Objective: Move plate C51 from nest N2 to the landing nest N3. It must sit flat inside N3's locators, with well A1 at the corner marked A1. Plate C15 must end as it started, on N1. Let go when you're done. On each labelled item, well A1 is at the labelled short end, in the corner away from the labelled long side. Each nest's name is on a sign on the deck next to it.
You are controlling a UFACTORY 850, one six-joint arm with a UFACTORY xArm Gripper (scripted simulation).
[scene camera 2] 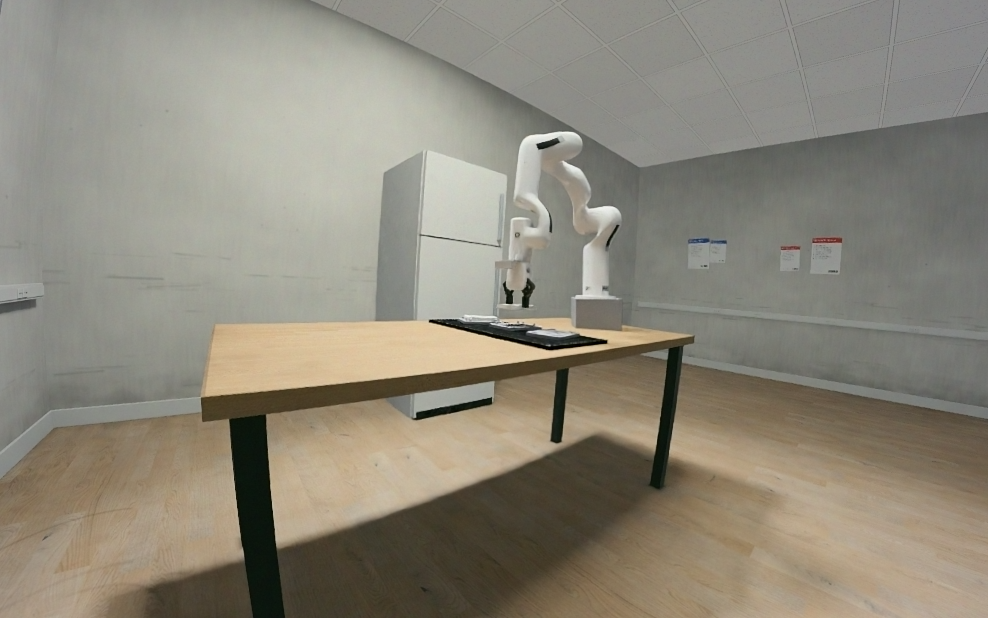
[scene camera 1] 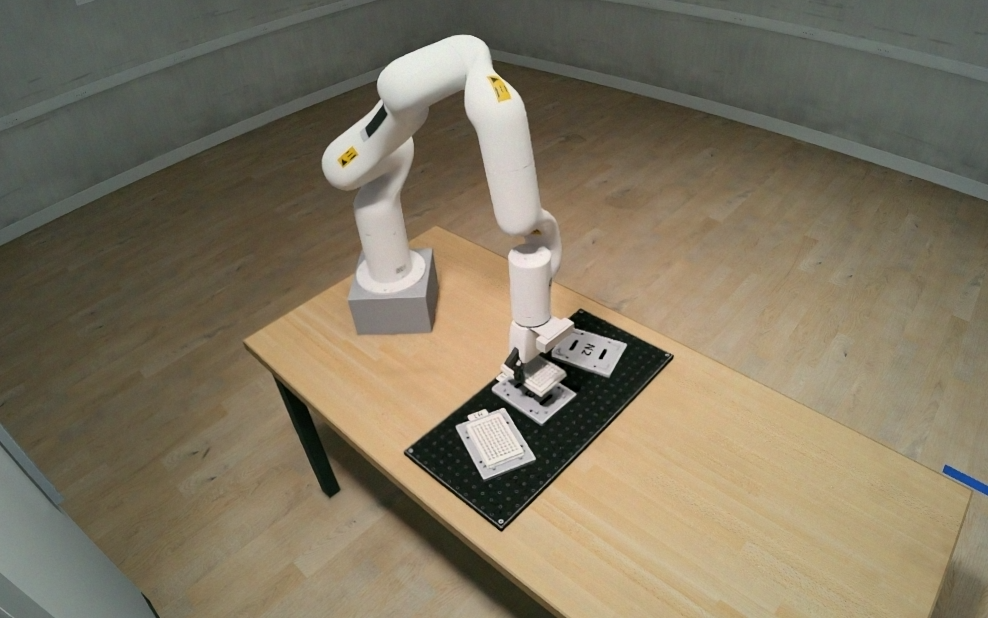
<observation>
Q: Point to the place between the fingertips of my gripper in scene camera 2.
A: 517, 306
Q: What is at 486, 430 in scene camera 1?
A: A white well plate.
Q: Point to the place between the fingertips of my gripper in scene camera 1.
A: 532, 370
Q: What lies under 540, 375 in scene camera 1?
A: A white well plate.
</observation>
